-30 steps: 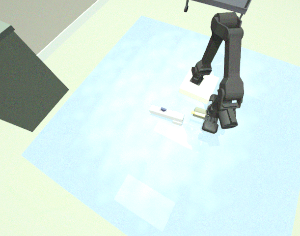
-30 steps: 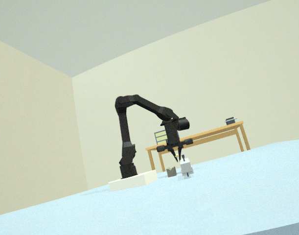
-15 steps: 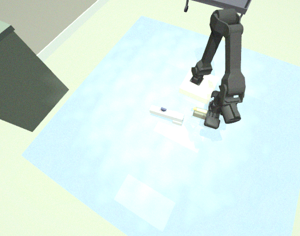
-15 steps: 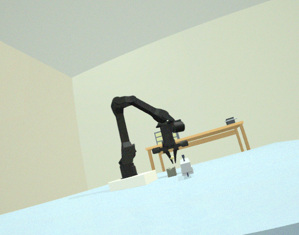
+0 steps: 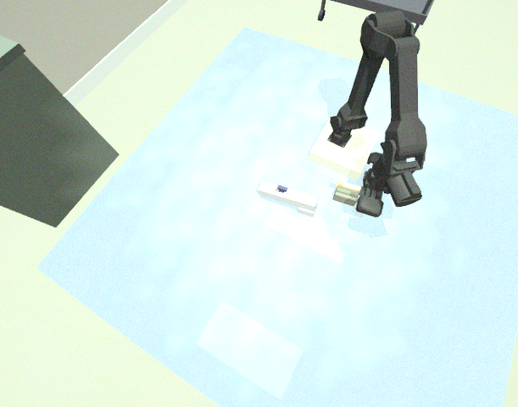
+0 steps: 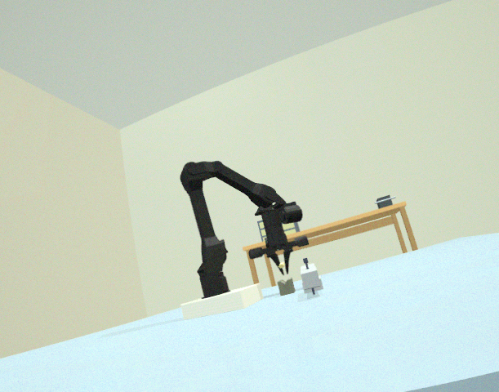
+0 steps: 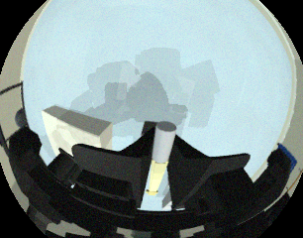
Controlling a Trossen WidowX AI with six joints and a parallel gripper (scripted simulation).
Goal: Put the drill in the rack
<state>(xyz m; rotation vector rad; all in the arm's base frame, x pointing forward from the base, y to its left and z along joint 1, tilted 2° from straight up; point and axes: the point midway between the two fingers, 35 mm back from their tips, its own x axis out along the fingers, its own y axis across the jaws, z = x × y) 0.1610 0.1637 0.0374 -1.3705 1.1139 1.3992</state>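
My gripper tip is 1 cm short of the small grey-brown rack, 5 cm to the left of it and 3 cm above it. Also, from my gripper tip: pale drill: 1 cm ahead, 4 cm to the right, 3 cm above; small dark key: 12 cm ahead, 22 cm to the right.
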